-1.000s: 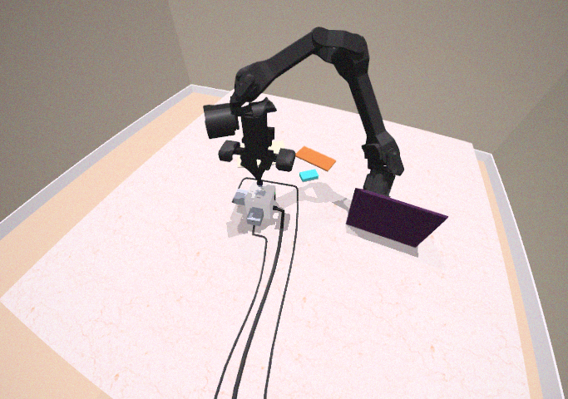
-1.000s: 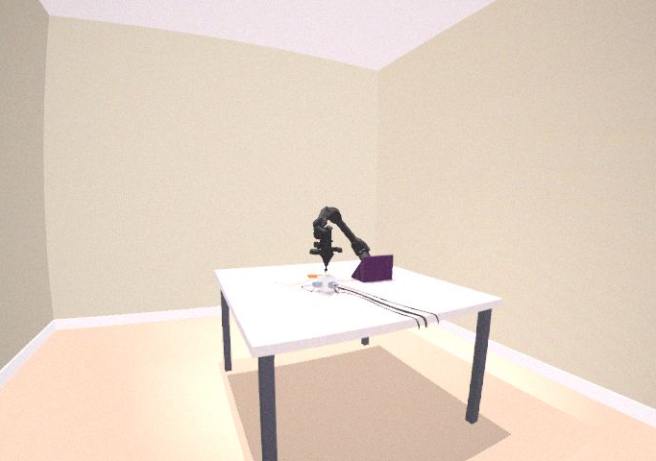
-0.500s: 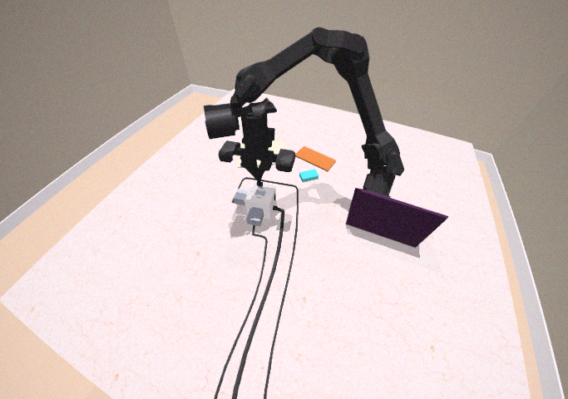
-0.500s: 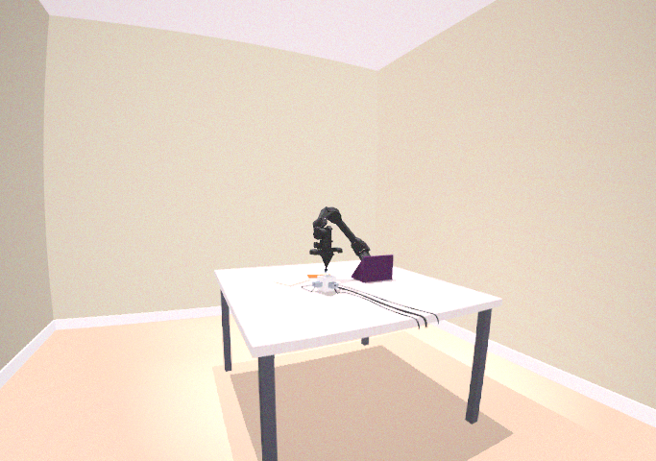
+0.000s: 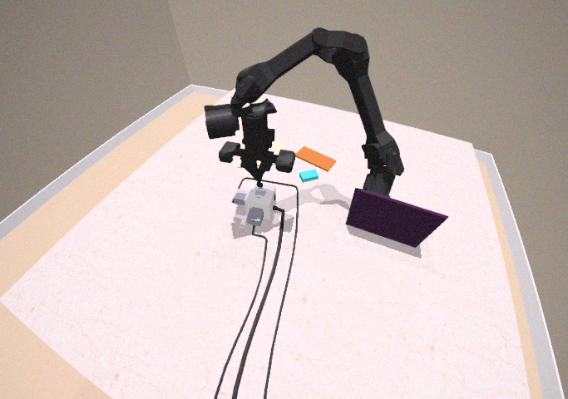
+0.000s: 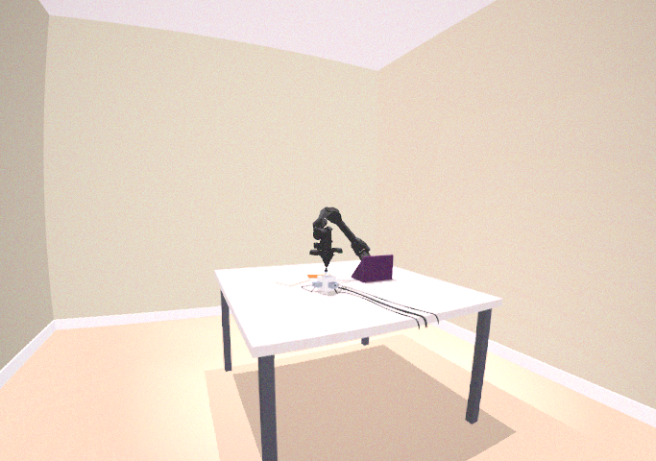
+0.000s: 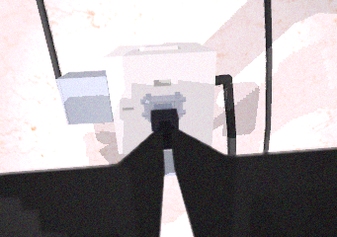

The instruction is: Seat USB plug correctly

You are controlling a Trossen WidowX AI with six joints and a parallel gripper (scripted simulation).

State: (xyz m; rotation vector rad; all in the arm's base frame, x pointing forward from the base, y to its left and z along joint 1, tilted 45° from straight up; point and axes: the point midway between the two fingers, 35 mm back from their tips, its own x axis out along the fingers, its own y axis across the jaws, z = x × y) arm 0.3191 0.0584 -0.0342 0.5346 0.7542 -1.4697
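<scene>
The black USB plug is 2 cm below my gripper tip. Also, from my gripper tip: grey socket: 6 cm below; pale card: 25 cm to the right, 12 cm below, 11 cm ahead; teal block: 19 cm to the right, 12 cm below, 11 cm behind.
</scene>
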